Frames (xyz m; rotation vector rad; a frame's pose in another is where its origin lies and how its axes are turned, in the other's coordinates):
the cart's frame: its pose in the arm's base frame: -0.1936 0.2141 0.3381 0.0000 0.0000 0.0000
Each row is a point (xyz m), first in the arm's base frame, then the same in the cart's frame.
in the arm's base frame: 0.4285 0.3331 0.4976
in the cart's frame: 0.6221 0.1190 0.1595
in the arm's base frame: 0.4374 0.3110 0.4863
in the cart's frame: 0.6310 0.0969 0.1482
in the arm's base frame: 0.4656 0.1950 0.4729
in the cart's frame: 0.6592 -0.0191 0.1348
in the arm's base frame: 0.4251 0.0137 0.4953
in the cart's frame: 0.6187 -0.2004 0.1572
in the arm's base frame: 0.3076 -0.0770 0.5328
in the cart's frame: 0.5012 -0.2911 0.1947
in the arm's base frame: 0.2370 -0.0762 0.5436
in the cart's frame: 0.4306 -0.2903 0.2055
